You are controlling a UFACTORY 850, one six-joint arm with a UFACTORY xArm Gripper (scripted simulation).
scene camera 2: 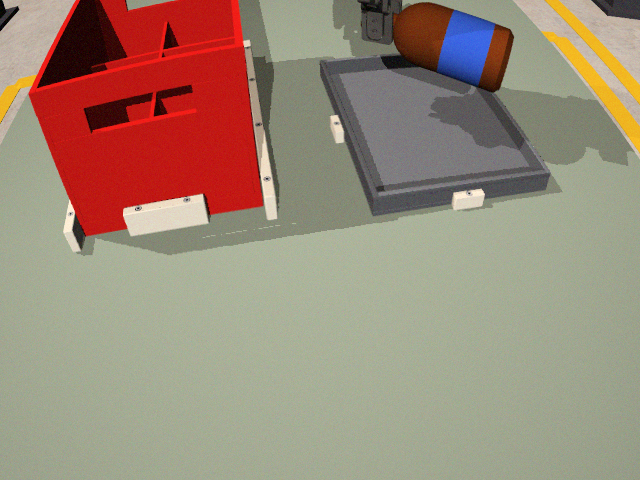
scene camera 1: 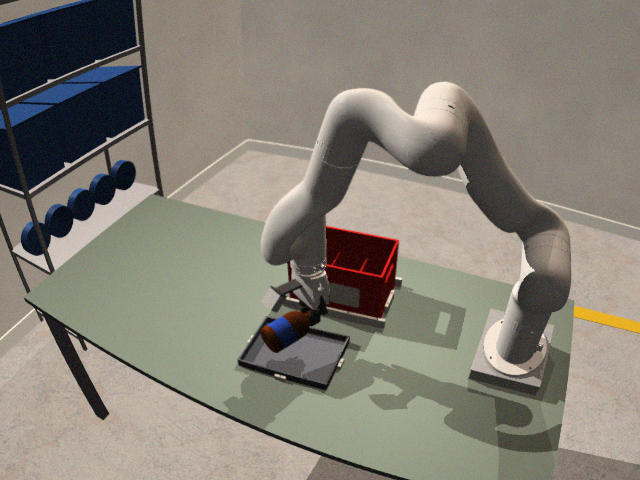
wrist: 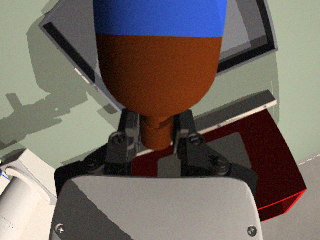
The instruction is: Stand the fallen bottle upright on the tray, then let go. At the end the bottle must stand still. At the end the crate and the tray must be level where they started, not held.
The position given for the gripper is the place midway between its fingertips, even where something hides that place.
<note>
In view: the gripper [scene camera 1: 310, 320], a red crate [scene camera 2: 210, 150] and a grey tray [scene camera 2: 405, 126].
The grey tray shows as well in scene camera 1 [scene camera 1: 310, 359]. The gripper also shows in the wrist view [wrist: 156, 106].
</note>
